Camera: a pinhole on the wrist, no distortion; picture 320 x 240 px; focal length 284.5 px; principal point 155.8 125.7 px. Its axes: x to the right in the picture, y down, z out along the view. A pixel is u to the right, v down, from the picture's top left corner.
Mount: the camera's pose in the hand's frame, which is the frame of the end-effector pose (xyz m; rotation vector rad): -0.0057 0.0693 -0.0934 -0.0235 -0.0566 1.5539
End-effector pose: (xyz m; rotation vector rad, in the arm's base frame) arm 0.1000 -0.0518 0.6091 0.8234 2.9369 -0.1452
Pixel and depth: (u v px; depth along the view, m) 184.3 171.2 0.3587
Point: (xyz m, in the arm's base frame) 0.2358 -0.0395 0.3509
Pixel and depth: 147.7 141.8 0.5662
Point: 0.2066 -0.1045 0.1476
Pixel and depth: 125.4 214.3 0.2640
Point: 0.2157 -0.0916 0.4538
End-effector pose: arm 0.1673 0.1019 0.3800 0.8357 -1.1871 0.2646
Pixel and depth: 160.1 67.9 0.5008
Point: -0.1359 -0.1565 0.5220
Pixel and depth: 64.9 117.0 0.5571
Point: -0.0953 -0.2947 0.3670
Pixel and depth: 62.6 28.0 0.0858
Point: 0.1564 0.1287 0.4129
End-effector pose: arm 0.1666 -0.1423 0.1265 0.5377 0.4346 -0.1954
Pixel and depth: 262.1 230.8 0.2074
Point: 0.1656 -0.0743 0.3185
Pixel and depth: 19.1 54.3 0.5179
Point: 0.3419 -0.5374 0.3253
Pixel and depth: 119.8 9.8 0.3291
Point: 0.3545 -0.2626 0.2712
